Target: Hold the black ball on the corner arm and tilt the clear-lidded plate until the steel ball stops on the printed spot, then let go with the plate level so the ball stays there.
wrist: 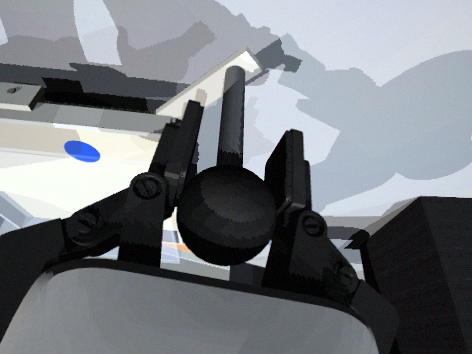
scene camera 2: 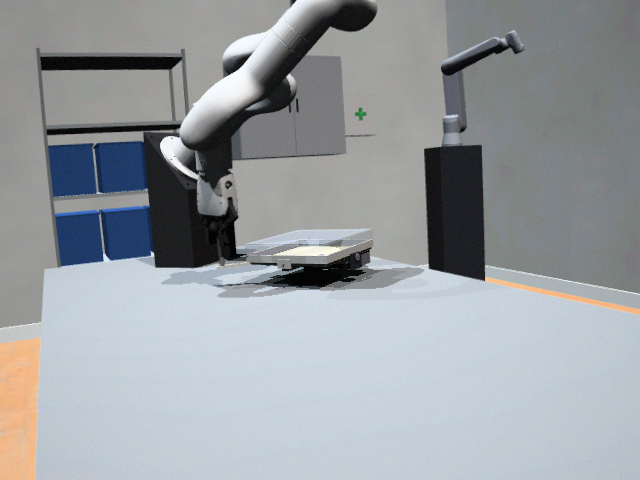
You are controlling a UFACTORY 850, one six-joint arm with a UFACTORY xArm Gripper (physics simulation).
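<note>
The black ball (wrist: 226,215) tops a dark post (wrist: 232,115) on the pale corner arm (wrist: 212,90) (scene camera 2: 235,265). My gripper (scene camera 2: 221,238) (wrist: 238,135) is shut on the ball, a finger pad on each side. The clear-lidded plate (scene camera 2: 305,259) (wrist: 115,120) is right of the gripper in the scene view and left of it in the wrist view. It looks near level; a slight tilt cannot be ruled out. The blue printed spot (wrist: 82,151) shows inside it near one edge. I cannot make out the steel ball in either view.
The plate stands above the pale table (scene camera 2: 330,372) on a dark mount (scene camera 2: 357,259). A black pedestal (scene camera 2: 170,222) (wrist: 410,260) is close behind the gripper. Farther back are a shelf rack (scene camera 2: 111,54) with blue bins (scene camera 2: 77,237), a wall cabinet (scene camera 2: 320,108) and a second arm (scene camera 2: 451,129) on a pedestal (scene camera 2: 454,206).
</note>
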